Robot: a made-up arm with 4 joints.
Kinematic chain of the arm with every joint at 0, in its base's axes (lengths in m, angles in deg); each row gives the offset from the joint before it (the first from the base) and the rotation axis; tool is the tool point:
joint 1: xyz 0 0 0.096 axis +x
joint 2: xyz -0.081 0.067 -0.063 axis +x
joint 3: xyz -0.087 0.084 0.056 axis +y
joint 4: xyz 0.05 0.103 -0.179 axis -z
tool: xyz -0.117 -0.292 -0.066
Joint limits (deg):
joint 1: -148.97..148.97
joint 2: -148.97..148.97
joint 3: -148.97..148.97
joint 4: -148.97..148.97
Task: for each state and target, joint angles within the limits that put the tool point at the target. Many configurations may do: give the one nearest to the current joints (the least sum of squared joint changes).
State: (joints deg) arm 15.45 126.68 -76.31 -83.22
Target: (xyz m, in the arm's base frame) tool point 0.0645 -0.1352 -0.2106
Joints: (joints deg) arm 17.66 117.91 -92.54 -67.95
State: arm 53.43 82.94 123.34 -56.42
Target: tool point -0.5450 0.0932 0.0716
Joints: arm 39.85 86.35 132.88 -71.62
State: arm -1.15 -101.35 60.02 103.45
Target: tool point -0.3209 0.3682 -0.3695
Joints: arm 1.39 -96.35 111.79 105.26
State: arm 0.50 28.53 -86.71 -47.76
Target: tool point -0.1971 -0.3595 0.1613
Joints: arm 20.91 58.91 -131.90 -79.79
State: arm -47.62 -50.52 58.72 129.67
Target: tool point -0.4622 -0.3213 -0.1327
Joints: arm -59.10 -75.04 14.78 91.13
